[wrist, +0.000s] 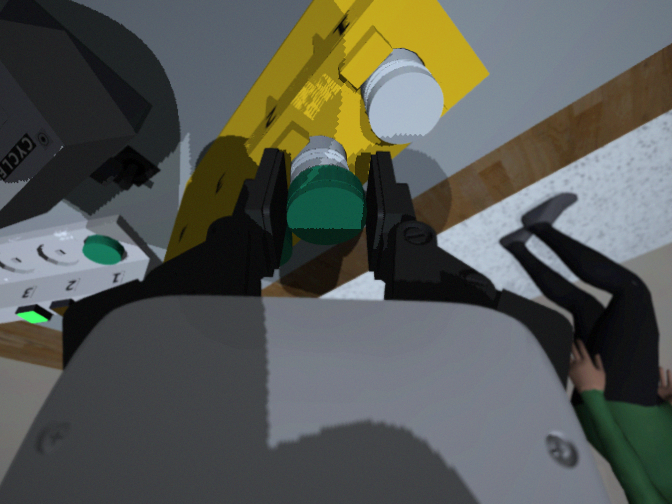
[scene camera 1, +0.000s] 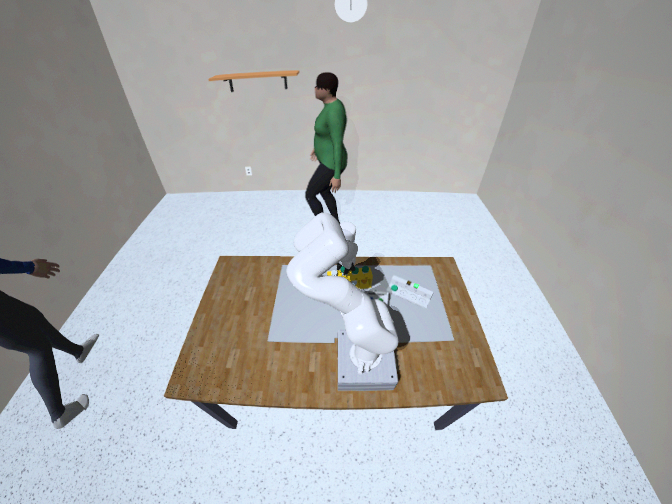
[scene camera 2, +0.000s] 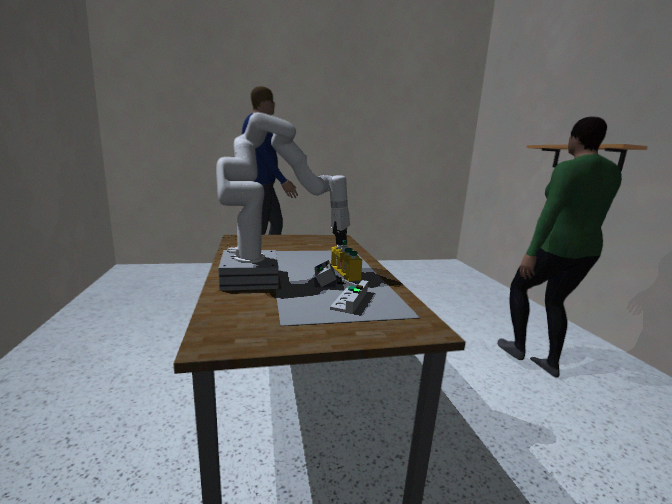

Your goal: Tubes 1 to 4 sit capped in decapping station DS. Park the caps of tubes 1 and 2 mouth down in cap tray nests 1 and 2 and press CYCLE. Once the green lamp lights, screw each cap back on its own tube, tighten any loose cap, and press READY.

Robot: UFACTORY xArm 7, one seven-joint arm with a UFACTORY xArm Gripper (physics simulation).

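Observation:
In the wrist view my gripper [wrist: 325,201] is shut on a green cap [wrist: 324,205] that sits on the threaded neck of a tube [wrist: 317,154] in the yellow decapping station [wrist: 325,92]. A tube with a grey cap [wrist: 402,105] stands in the station just beyond it. The white cap tray [wrist: 59,265] is at the left, with a green cap [wrist: 103,249] in nest 1; nests 2 and 3 are empty. A green lamp [wrist: 32,313] on the tray is lit. In scene camera 2 the gripper [scene camera 2: 340,242] points straight down over the station [scene camera 2: 346,263].
The black CYCLE box [wrist: 54,108] stands left of the station. A person in green [scene camera 2: 567,238] walks beside the table's far side, close to the station. A person in blue [scene camera 2: 265,157] stands behind the arm. The arm's base [scene camera 1: 368,368] sits at the table's front edge.

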